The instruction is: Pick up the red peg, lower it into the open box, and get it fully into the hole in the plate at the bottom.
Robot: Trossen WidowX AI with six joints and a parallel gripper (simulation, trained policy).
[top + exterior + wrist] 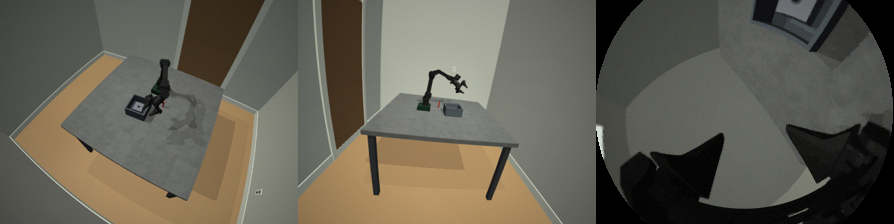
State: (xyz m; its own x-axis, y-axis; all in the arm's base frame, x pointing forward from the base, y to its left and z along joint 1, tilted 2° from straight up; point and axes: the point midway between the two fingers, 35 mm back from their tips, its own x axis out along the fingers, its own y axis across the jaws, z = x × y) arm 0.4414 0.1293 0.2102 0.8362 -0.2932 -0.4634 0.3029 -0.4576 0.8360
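Now: the red peg 310 mm behind my gripper tip, 10 mm to the left of it and 220 mm below it. From my gripper tip the other things lie so: plate (140 mm behind, 170 mm to the right, 220 mm below); grey box (140 mm behind, 170 mm to the right, 230 mm below).
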